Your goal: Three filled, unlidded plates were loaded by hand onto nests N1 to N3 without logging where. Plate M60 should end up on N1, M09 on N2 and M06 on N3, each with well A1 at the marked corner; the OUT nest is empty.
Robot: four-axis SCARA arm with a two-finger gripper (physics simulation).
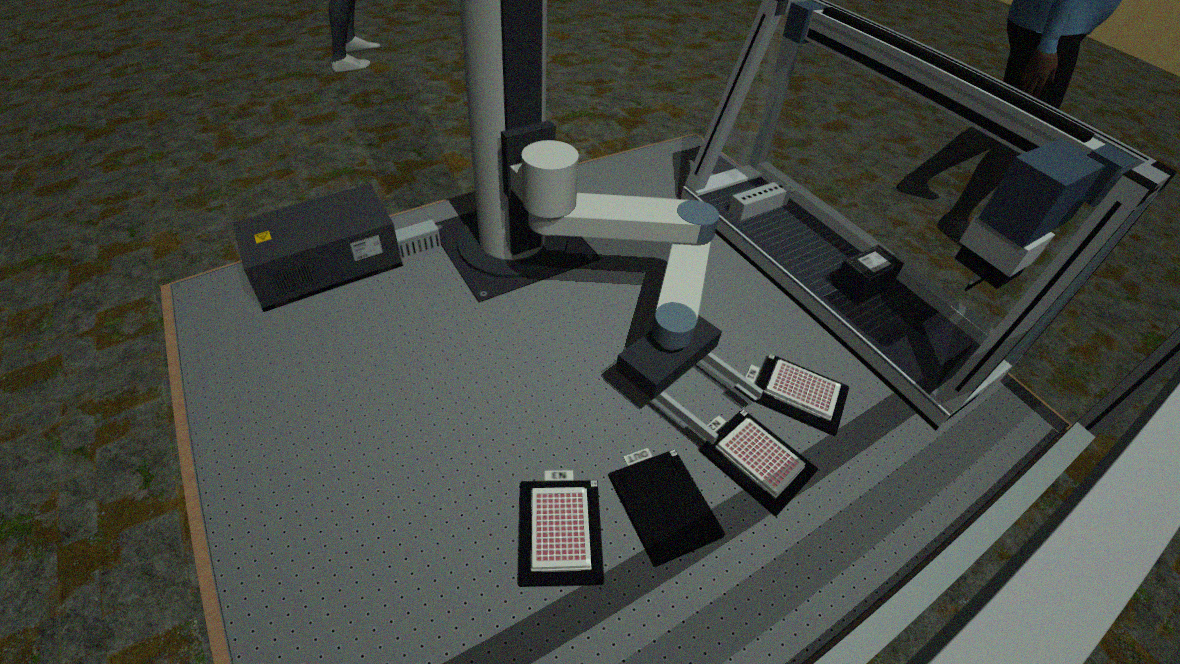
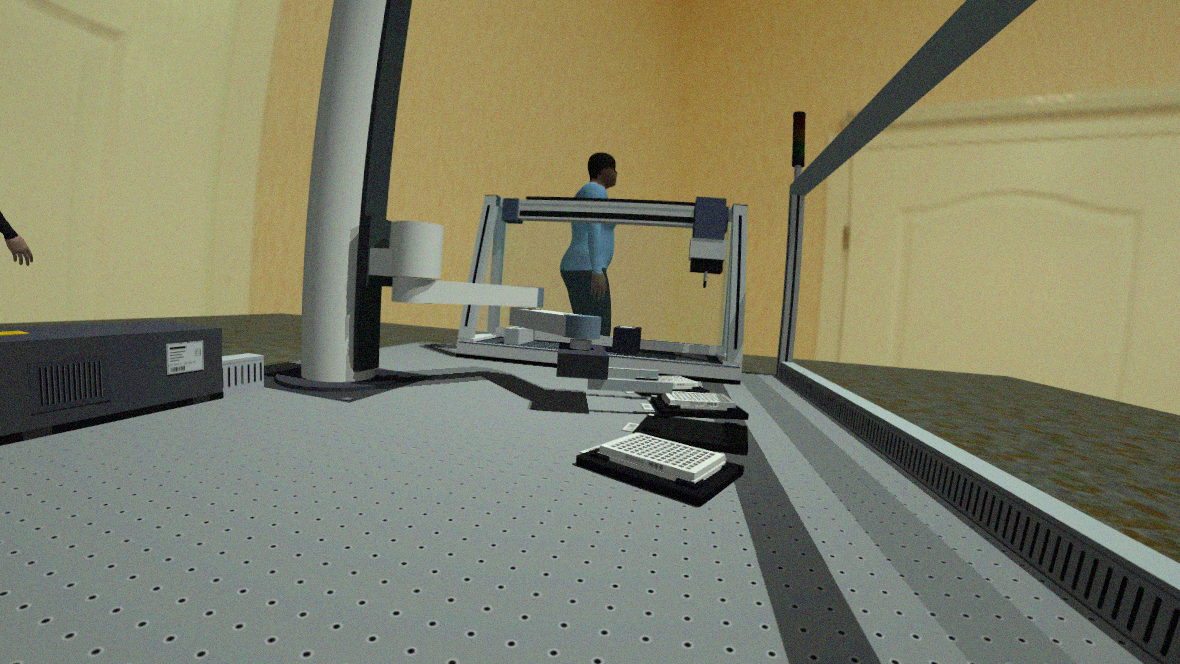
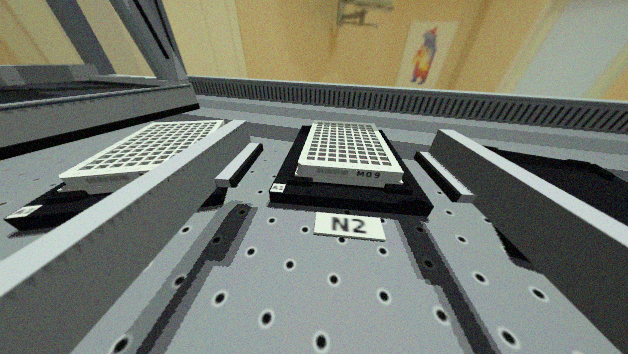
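Where they show: gripper, fingertip midpoint: [image 1: 738, 416] [image 2: 664, 381] [image 3: 338, 139]; arm's base, origin of the base link: [image 1: 512, 245] [image 2: 338, 384].
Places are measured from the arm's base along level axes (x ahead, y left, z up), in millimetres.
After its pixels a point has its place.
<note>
My gripper [image 1: 732, 412] {x 652, y 103, z 64 mm} [image 2: 664, 396] {x 652, y 103, z 64 mm} [image 3: 338, 139] {x 652, y 103, z 64 mm} is open and empty, low over the deck at the label side of nest N2 [image 1: 779, 502] {x 798, y 77, z 25 mm} [image 3: 350, 199] {x 640, y 87, z 24 mm}. Its fingers point toward the plate marked M09 [image 1: 760, 452] {x 716, y 104, z 39 mm} [image 2: 695, 401] {x 712, y 63, z 38 mm} [image 3: 350, 145] {x 710, y 98, z 36 mm}, which sits flat on N2 between their lines. The A1 tag [image 3: 278, 188] {x 634, y 142, z 25 mm} is at N2's near left corner; the plate's well letters are unreadable. A filled plate [image 1: 804, 388] {x 655, y 273, z 36 mm} [image 2: 674, 382] {x 673, y 243, z 39 mm} [image 3: 145, 145] {x 638, y 282, z 38 mm} sits on N1, its code hidden. Another plate [image 1: 561, 528] {x 664, y -245, z 35 mm} [image 2: 660, 454] {x 658, y -256, z 37 mm} sits on N3 [image 1: 561, 579] {x 727, y -281, z 25 mm}, its code unreadable. The OUT nest [image 1: 666, 507] {x 711, y -85, z 25 mm} [image 2: 701, 435] {x 715, y -113, z 25 mm} is empty.
A gantry frame [image 1: 825, 326] {x 554, y 450, z 20 mm} [image 2: 610, 211] {x 446, y 623, z 479 mm} stands beyond N1. A dark box [image 1: 317, 247] {x -35, y -407, z 125 mm} [image 2: 107, 371] {x -34, y -428, z 81 mm} stands left of the arm's column [image 1: 486, 123] {x 43, y -62, z 340 mm} [image 2: 338, 189] {x 35, y -66, z 385 mm}. A slotted rail [image 2: 990, 503] {x 1004, y -335, z 38 mm} [image 3: 400, 102] {x 1004, y 19, z 33 mm} runs along the deck edge. A person in blue [image 2: 590, 239] stands behind the gantry.
</note>
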